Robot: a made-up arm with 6 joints. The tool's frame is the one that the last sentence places.
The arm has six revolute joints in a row. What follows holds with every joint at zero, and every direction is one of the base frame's. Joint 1 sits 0.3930 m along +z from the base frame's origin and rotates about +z. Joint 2 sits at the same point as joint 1 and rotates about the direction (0, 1, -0.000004). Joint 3 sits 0.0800 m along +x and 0.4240 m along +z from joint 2 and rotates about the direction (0, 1, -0.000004). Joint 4 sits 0.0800 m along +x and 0.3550 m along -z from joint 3 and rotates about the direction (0, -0.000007, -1). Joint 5 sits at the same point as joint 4 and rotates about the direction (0, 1, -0.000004). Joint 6 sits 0.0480 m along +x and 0.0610 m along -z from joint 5 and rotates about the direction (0, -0.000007, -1). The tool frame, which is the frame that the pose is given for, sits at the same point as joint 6; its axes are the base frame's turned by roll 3.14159, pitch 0.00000 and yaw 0.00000 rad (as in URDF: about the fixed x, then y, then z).
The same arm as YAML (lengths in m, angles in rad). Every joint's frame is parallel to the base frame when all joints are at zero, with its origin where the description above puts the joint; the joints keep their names.
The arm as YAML. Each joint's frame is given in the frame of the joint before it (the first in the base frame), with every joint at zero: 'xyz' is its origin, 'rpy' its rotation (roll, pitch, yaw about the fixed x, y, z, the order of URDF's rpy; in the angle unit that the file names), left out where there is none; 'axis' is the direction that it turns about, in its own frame. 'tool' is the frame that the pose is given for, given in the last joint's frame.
units:
  length: m
  angle: rad
joints:
  - name: joint 1
    type: revolute
    origin:
      xyz: [0.0, 0.0, 0.393]
    axis: [0.0, 0.0, 1.0]
  - name: joint 2
    type: revolute
    origin:
      xyz: [0.0, 0.0, 0.0]
    axis: [0.0, 1.0, 0.0]
  - name: joint 3
    type: revolute
    origin:
      xyz: [0.08, 0.0, 0.424]
    axis: [0.0, 1.0, 0.0]
  - name: joint 4
    type: revolute
    origin:
      xyz: [0.08, 0.0, -0.355]
    axis: [0.0, 0.0, -1.0]
  - name: joint 5
    type: revolute
    origin:
      xyz: [0.0, 0.0, 0.0]
    axis: [0.0, 1.0, 0.0]
  - name: joint 6
    type: revolute
    origin:
      xyz: [0.048, 0.0, -0.061]
    axis: [0.0, 0.0, -1.0]
tool:
  origin:
    xyz: [0.0, 0.0, 0.0]
    rpy: [3.1416, 0.0, 0.0]

